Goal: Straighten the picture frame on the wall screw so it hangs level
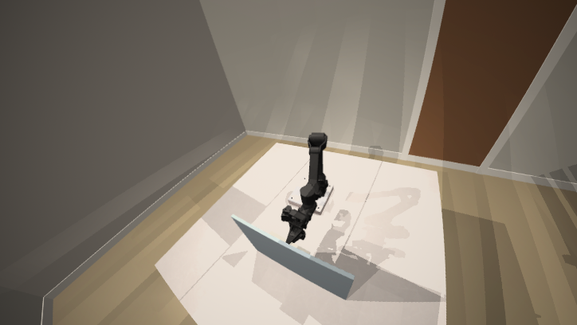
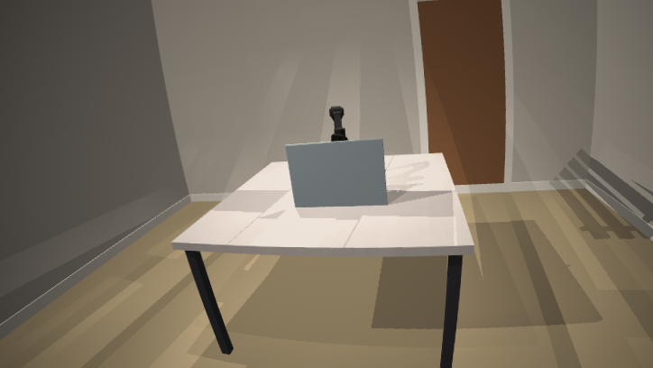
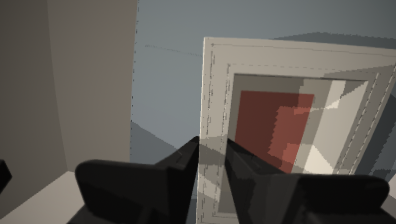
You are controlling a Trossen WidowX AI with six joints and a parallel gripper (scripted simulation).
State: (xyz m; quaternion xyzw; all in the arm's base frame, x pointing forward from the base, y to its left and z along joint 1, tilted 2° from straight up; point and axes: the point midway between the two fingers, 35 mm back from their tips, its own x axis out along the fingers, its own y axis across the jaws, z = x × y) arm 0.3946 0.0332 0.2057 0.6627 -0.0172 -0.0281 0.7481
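My gripper tip is now 5 cm above the picture frame and 1 cm to the left of it. The rest, counted from my gripper tip: wall panel 8 cm below, 2 cm ahead, 1 cm to the left.
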